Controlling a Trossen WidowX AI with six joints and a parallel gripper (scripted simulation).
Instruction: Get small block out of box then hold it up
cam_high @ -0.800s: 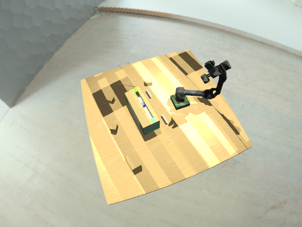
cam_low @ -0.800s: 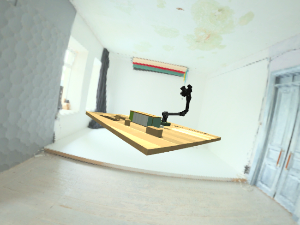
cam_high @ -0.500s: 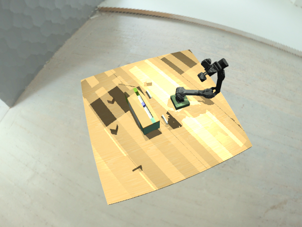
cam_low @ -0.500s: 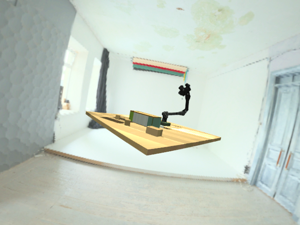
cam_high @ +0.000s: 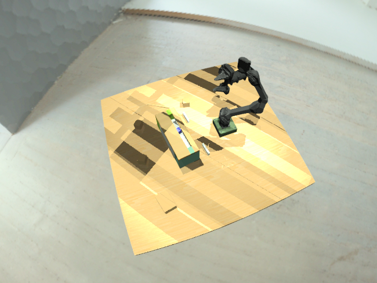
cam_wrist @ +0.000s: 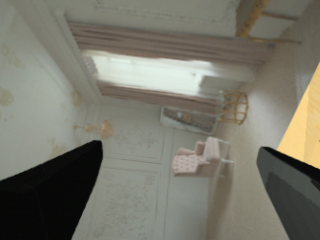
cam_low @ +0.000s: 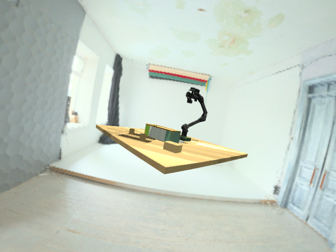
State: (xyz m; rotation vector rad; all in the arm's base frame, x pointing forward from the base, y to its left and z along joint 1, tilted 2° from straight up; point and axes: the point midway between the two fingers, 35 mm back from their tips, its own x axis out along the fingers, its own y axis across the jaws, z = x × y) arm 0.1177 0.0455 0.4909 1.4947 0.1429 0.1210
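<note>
Right now my gripper tip is 46 cm above the blue block, 19 cm short of it and 9 cm to the left of it. Also, from my gripper tip: box: 48 cm below, 18 cm ahead, 8 cm to the right.
</note>
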